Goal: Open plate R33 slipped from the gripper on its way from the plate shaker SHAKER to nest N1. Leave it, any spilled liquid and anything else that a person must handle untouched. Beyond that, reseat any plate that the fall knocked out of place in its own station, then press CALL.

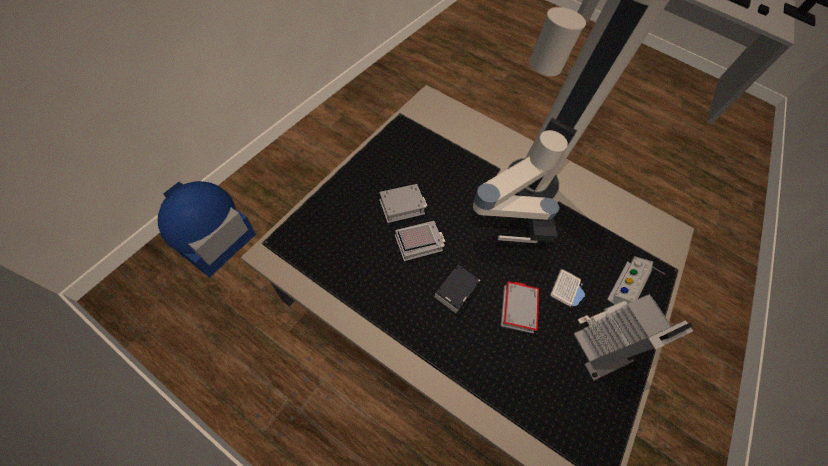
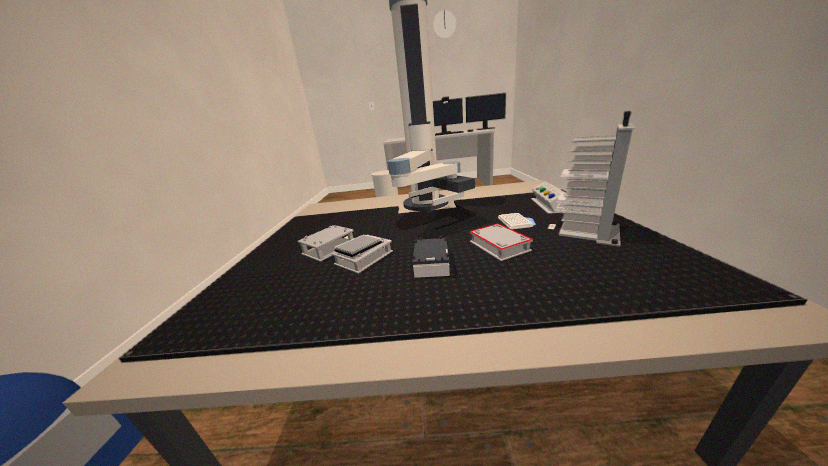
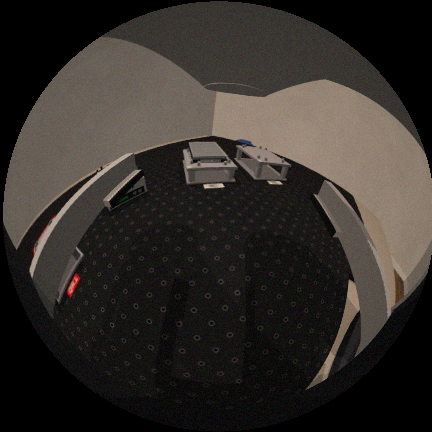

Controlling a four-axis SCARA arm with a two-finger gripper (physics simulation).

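Pixels of known places: gripper, fingertip midpoint: (image 1: 496,218) (image 2: 420,198) (image 3: 230,168); arm's base, link origin: (image 2: 425,203).
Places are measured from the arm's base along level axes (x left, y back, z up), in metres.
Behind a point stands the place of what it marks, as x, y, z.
Open plate R33 (image 1: 566,287) @[0.334, -0.422, 0.027] (image 2: 513,219) @[0.329, -0.419, 0.026] lies on the mat beside pale blue liquid (image 1: 578,296) (image 2: 530,222). The dark-topped SHAKER (image 1: 458,286) @[-0.014, -0.688, 0.067] (image 2: 431,251) @[-0.013, -0.703, 0.068] bears no plate. A plate (image 1: 418,236) @[-0.243, -0.607, 0.076] (image 2: 358,246) @[-0.239, -0.642, 0.078] (image 3: 207,149) @[-0.238, -0.592, 0.075] sits on a grey nest (image 1: 420,254) @[-0.205, -0.638, 0.018] (image 2: 363,263) @[-0.234, -0.646, 0.018] (image 3: 212,173) @[-0.225, -0.558, 0.018] and looks slightly tilted. The neighbouring nest (image 1: 402,199) @[-0.393, -0.498, 0.069] (image 2: 326,236) @[-0.386, -0.510, 0.069] (image 3: 262,155) @[-0.363, -0.483, 0.069] is bare; the nests' labels are unreadable. My gripper (image 2: 413,198) @[-0.030, -0.395, 0.141] (image 3: 230,168) @[-0.030, -0.395, 0.141] is open and empty, above the mat near the arm's base, facing these nests. The button panel (image 1: 630,280) @[0.525, -0.278, 0.084] (image 2: 546,197) @[0.507, -0.326, 0.076] has coloured buttons; CALL's label is unreadable.
Red-rimmed nest QR1 (image 1: 521,306) @[0.215, -0.611, 0.052] (image 2: 501,236) @[0.218, -0.617, 0.053] stands between the SHAKER and R33. A tall multi-shelf rack (image 1: 652,313) @[0.522, -0.532, 0.316] (image 2: 615,185) @[0.532, -0.644, 0.193] stands beside the panel, with one level protruding towards the nests. A small white label (image 2: 551,226) @[0.442, -0.496, 0.015] lies by its base. A blue object (image 1: 197,219) stands off the table.
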